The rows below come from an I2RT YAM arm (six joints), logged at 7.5 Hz.
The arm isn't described. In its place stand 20 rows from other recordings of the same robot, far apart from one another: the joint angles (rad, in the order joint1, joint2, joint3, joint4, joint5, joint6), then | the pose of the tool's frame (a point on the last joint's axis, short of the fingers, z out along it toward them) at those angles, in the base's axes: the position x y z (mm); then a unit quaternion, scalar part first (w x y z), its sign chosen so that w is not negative.
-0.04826, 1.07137, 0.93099, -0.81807, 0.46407, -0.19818 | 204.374 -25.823 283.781 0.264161 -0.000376 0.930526 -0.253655
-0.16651, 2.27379, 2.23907, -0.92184, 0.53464, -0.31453 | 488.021 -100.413 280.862 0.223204 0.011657 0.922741 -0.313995
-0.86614, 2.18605, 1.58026, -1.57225, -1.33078, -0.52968 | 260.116 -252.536 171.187 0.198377 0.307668 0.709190 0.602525
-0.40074, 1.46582, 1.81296, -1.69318, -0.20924, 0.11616 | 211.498 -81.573 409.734 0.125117 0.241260 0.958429 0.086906
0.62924, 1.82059, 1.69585, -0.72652, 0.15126, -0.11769 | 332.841 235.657 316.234 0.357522 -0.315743 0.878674 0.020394
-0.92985, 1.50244, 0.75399, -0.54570, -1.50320, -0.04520 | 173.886 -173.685 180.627 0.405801 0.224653 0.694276 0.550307
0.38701, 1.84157, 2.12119, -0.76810, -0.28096, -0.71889 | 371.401 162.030 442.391 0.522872 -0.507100 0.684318 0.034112
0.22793, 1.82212, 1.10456, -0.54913, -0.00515, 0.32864 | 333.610 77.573 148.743 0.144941 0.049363 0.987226 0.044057
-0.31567, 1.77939, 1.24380, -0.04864, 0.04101, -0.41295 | 386.796 -127.859 237.908 0.435915 -0.033118 0.880028 -0.185556
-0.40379, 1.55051, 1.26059, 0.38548, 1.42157, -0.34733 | 303.884 -168.123 372.469 0.360833 0.497038 0.495843 -0.613916
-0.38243, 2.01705, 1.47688, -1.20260, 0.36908, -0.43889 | 326.018 -144.978 171.485 0.150387 0.043397 -0.978554 0.133914
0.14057, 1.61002, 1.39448, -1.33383, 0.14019, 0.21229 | 282.744 34.985 274.285 0.022813 0.036512 0.996819 -0.067071
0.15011, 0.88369, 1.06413, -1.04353, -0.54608, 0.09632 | 146.223 40.815 341.244 0.300060 -0.117699 0.900456 0.292046
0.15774, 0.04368, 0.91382, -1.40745, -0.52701, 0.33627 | -43.948 11.140 297.371 0.407151 -0.053340 0.847552 0.336211
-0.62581, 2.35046, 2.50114, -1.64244, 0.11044, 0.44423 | 360.360 -265.279 288.300 0.034285 0.510559 0.857165 -0.058498
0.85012, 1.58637, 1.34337, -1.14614, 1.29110, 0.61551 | 218.064 196.438 294.308 0.454668 -0.038904 0.796396 -0.396883
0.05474, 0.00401, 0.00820, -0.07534, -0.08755, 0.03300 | 109.598 9.123 167.804 0.678797 -0.037769 0.730741 0.061854
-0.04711, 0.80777, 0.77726, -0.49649, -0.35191, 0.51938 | 177.486 3.917 302.780 0.441708 0.154738 0.843870 0.262362
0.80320, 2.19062, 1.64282, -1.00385, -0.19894, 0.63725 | 283.699 304.116 143.136 0.058335 0.083414 -0.991509 -0.080923
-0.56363, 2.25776, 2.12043, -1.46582, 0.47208, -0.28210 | 358.994 -246.041 237.864 0.110298 -0.132647 -0.963060 0.206774
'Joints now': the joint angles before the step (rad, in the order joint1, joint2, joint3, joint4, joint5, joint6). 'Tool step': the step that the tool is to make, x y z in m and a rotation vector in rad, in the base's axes. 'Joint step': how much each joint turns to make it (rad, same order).
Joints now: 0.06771 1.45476 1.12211 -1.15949 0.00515 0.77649
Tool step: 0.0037 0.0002 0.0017 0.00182 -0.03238 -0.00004
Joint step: -0.00015 0.00017 0.00558 0.02702 0.00036 -0.00014
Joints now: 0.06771 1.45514 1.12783 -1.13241 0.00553 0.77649
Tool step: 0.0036 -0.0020 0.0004 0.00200 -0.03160 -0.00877
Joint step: -0.00873 0.00011 -0.00006 0.03183 0.00001 0.00004
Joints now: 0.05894 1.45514 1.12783 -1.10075 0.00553 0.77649
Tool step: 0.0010 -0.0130 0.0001 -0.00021 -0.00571 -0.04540
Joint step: -0.05081 -0.00019 -0.00013 0.00567 -0.00039 -0.00541
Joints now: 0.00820 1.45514 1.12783 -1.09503 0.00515 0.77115
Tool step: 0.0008 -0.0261 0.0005 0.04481 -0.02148 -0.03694
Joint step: -0.10875 -0.00011 0.00048 0.01734 -0.05647 -0.06373
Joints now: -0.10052 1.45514 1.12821 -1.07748 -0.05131 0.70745
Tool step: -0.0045 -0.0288 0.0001 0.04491 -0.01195 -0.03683
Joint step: -0.12081 0.00007 -0.00010 -0.00133 -0.05949 -0.07542
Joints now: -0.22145 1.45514 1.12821 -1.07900 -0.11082 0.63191
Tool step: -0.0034 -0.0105 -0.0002 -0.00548 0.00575 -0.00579
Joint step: -0.04252 -0.00012 -0.00031 -0.00822 0.00074 -0.03756
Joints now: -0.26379 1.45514 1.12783 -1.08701 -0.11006 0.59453
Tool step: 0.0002 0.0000 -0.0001 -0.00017 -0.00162 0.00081
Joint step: 0.00015 0.00015 -0.00038 0.00207 -0.00036 -0.00061
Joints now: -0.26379 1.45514 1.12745 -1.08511 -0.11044 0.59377
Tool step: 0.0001 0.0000 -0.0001 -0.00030 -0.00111 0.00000
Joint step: 0.00010 -0.00007 -0.00054 0.00163 0.00002 0.00010
